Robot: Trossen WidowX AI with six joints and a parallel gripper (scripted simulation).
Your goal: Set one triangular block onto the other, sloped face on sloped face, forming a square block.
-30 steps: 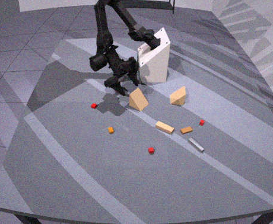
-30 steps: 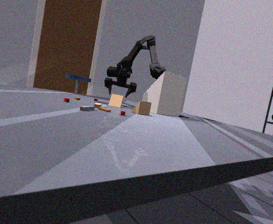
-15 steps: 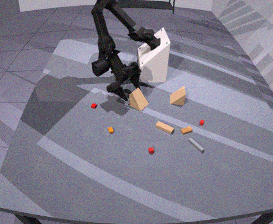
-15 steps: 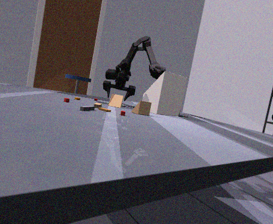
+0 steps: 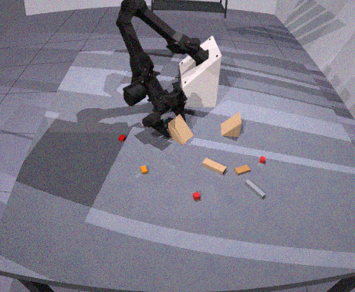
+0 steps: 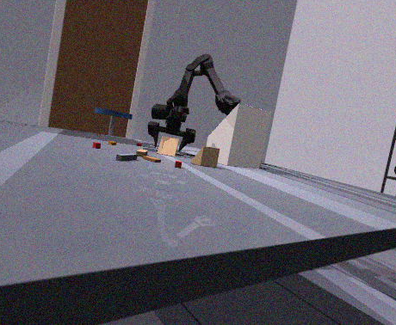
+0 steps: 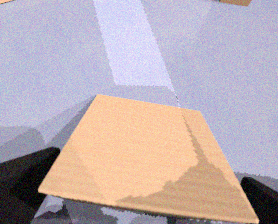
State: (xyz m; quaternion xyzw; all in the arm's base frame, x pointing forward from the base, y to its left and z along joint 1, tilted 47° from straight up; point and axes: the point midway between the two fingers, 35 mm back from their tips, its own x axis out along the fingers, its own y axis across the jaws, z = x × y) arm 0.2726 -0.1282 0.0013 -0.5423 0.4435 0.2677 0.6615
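Now: gripper tip right at the triangular block. From my gripper tip the other things lie so: grey bar (26 cm to the left, 23 cm ahead, 1 cm below); then orange cube (18 cm ahead, 9 cm to the right, 2 cm below); then tan long block (14 cm ahead, 13 cm to the left, 1 cm below).
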